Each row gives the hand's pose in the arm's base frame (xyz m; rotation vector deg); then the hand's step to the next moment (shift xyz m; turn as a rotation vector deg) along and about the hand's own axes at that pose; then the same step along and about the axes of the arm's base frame.
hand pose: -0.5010 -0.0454 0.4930 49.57 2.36 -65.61
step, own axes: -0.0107 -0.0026 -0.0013 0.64 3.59 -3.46
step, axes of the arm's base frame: -0.0064 0.0087 0.0024 4.52 2.12 -0.58
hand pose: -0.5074 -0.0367 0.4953 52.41 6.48 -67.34
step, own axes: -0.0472 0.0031 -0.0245 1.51 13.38 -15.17
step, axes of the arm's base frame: -0.0084 0.0516 0.0104 17.31 10.08 -3.19
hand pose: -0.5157 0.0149 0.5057 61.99 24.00 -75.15
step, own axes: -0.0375 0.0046 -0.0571 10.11 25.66 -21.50
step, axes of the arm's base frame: 0.0118 0.0674 0.0036 32.79 9.05 -8.09
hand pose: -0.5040 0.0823 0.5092 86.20 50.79 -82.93
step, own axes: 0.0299 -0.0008 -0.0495 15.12 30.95 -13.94
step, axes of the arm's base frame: 0.0213 0.0439 -0.0311 35.05 -0.27 -12.35
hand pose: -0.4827 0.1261 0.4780 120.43 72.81 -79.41
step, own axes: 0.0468 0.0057 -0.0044 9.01 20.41 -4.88
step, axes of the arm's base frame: 0.0134 0.0231 -0.0391 20.52 -3.54 -9.38
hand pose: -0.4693 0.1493 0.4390 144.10 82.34 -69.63
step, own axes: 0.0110 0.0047 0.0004 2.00 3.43 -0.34
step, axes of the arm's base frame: 0.0063 0.0052 -0.0088 3.29 -0.41 -2.21
